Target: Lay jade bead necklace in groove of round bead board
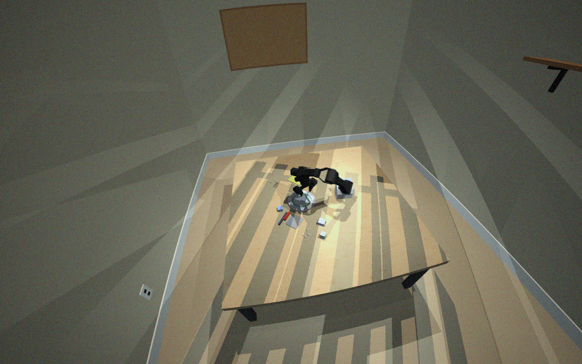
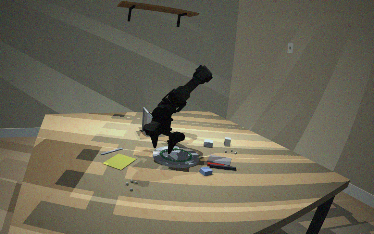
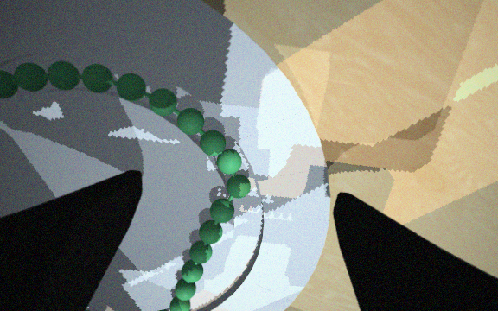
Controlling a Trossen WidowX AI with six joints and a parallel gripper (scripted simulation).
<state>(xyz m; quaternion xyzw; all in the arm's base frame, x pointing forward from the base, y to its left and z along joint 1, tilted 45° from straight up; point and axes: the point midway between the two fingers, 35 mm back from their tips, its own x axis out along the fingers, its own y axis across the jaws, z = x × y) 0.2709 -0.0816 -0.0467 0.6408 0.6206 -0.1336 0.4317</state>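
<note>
Right now the round grey bead board is 50 mm to the left of my gripper tip, 40 mm ahead of it and 10 mm below it. From my gripper tip the other things lie so: grey rod 200 mm to the right, 90 mm behind, 20 mm below; yellow sheet 200 mm to the right, 20 mm below, 20 mm ahead; blue block 210 mm ahead, 80 mm to the left, 10 mm below.
</note>
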